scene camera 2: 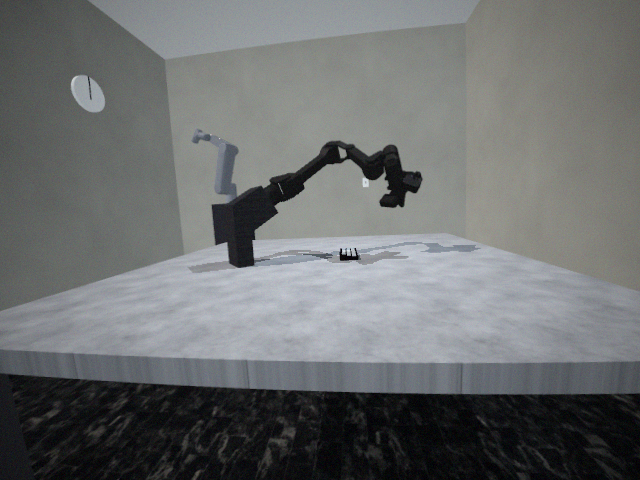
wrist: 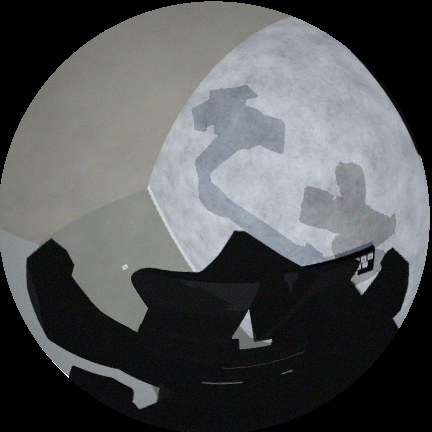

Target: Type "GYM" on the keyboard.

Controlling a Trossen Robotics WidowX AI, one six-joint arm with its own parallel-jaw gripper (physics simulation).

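Pixels of known places: gripper, between the fingertips: (scene camera 2: 402,206) (wrist: 238,235); arm's base, origin of its link: (scene camera 2: 264,200).
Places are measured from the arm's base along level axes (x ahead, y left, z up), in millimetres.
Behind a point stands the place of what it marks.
The keyboard (scene camera 2: 348,254) {x 289, y 68, z -203 mm} (wrist: 366,260) {x 298, y 72, z -204 mm} is a small black block with white keys. It lies on the table in the middle of the scene view. In the wrist view part of it shows at the right, behind the black gripper body; its letters are too small to read. My gripper (scene camera 2: 392,201) {x 442, y 273, z -50 mm} (wrist: 238,235) {x 442, y 273, z -50 mm} is shut and empty. It hangs high above the table, to the right of the keyboard in the scene view, and touches nothing.
The keyboard lies on the pale marbled table (scene camera 2: 310,320) {x 395, y -427, z -220 mm}. The black arm base (scene camera 2: 241,248) {x -12, y -126, z -157 mm} stands at the left of it. A grey robot arm (scene camera 2: 224,167) shows behind the base. Shadows of the arm fall across the table. A round clock (scene camera 2: 87,93) hangs on the left wall.
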